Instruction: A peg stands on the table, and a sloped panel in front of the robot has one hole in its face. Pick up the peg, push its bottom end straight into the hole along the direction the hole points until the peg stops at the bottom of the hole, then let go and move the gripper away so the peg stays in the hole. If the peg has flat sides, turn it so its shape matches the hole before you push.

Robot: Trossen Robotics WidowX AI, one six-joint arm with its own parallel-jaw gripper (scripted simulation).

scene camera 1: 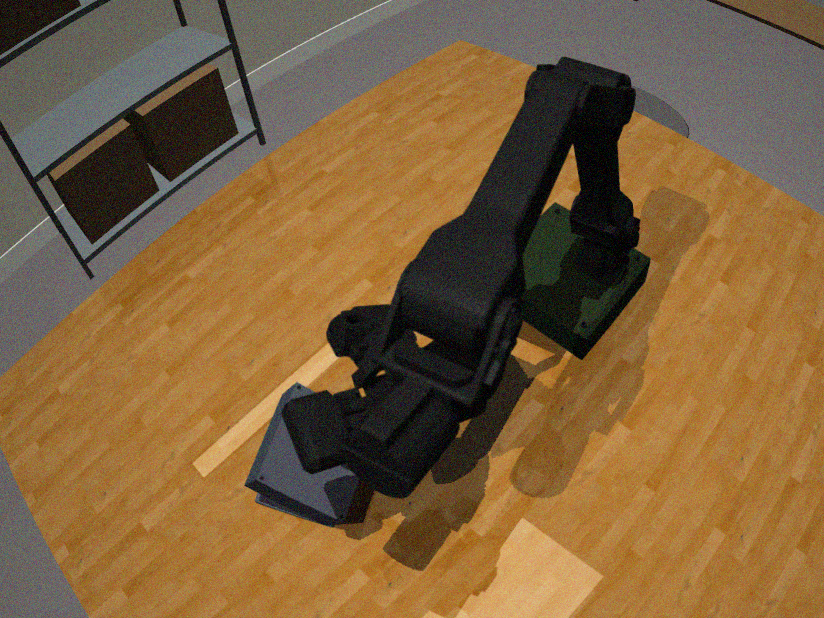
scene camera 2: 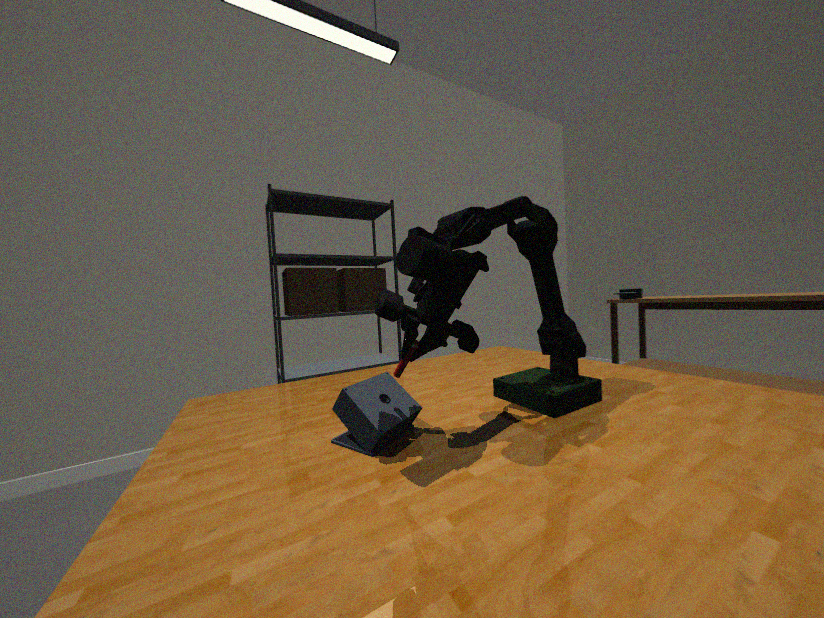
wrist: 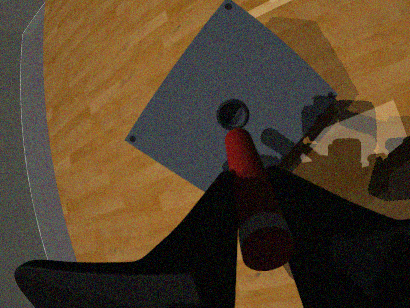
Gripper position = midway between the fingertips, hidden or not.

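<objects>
Gripper, mine: visible in scene camera 1 (351,432), scene camera 2 (406,358), wrist view (249,179). Sloped panel (scene camera 1: 323,496), (scene camera 2: 376,415): same spot.
</objects>
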